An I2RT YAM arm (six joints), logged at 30 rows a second.
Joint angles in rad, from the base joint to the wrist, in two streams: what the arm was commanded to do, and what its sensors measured. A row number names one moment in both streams.
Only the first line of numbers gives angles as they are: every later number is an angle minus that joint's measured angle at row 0.
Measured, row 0:
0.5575 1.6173 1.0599 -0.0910 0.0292 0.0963
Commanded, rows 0 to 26:
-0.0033 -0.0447 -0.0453 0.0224 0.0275 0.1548
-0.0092 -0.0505 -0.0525 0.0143 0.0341 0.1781
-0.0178 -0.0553 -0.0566 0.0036 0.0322 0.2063
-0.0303 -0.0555 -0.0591 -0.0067 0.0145 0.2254
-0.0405 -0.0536 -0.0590 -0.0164 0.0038 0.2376
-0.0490 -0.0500 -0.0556 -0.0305 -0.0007 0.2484
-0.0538 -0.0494 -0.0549 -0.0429 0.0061 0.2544
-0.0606 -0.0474 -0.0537 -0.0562 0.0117 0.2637
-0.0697 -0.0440 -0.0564 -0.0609 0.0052 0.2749
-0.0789 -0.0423 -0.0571 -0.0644 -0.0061 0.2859
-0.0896 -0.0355 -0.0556 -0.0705 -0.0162 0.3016
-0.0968 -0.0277 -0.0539 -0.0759 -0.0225 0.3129
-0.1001 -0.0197 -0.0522 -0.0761 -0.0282 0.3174
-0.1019 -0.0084 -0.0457 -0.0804 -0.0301 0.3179
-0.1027 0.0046 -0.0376 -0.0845 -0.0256 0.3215
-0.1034 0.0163 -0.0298 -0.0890 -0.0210 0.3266
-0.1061 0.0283 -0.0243 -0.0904 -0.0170 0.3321
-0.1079 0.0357 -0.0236 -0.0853 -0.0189 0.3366
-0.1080 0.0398 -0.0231 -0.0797 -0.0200 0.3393
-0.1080 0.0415 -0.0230 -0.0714 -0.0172 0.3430
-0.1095 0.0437 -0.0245 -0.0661 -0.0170 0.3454
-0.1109 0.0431 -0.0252 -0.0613 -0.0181 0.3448
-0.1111 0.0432 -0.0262 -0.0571 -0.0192 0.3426
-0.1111 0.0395 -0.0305 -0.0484 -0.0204 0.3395
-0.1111 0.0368 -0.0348 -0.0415 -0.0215 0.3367
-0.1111 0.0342 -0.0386 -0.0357 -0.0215 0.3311
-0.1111 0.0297 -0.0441 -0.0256 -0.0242 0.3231
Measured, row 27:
-0.1121 0.0396 -0.0354 -0.0538 -0.0157 0.3235
